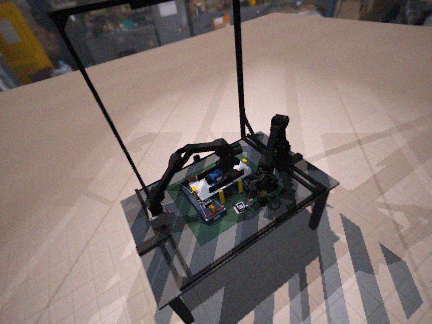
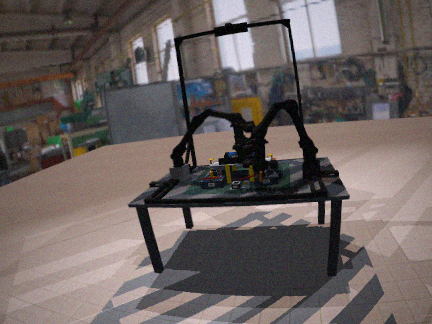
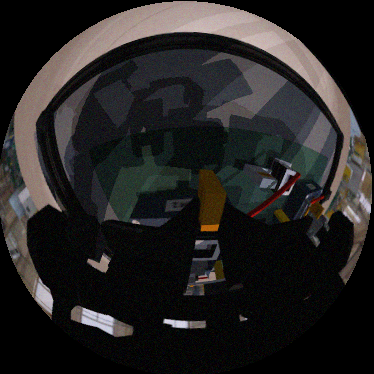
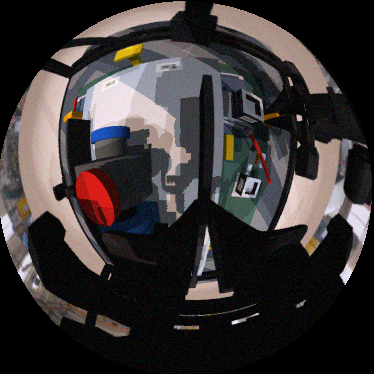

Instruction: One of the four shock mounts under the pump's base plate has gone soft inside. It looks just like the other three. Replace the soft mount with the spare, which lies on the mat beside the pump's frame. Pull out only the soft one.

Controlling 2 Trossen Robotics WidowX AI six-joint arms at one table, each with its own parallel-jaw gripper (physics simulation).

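The pump [image 1: 215,176] [image 4: 99,197], with a blue body and a red end disc, sits on a white base plate [image 1: 200,187] [image 4: 115,104] over a dark blue frame [image 1: 207,213]. My right gripper [image 1: 225,171] [image 4: 201,203] is shut on a thin black bar [image 1: 224,184] [image 4: 206,139] along the plate's edge. My left gripper [image 1: 260,190] [image 3: 204,201] is shut on an orange mount block [image 3: 210,198] [image 4: 270,115]. It holds the block just above the green mat [image 1: 205,231] [image 3: 139,174], to the right of the frame. Orange tabs [image 4: 73,115] show at a plate corner.
Two yellow posts [image 1: 221,196] [image 1: 240,185] stand at the frame's near side. A small white holder with a dark hollow [image 1: 240,207] [image 3: 278,170] [image 4: 248,184] lies on the mat beside a red rod [image 1: 247,197] [image 3: 275,198]. A black gantry post [image 1: 238,80] rises behind.
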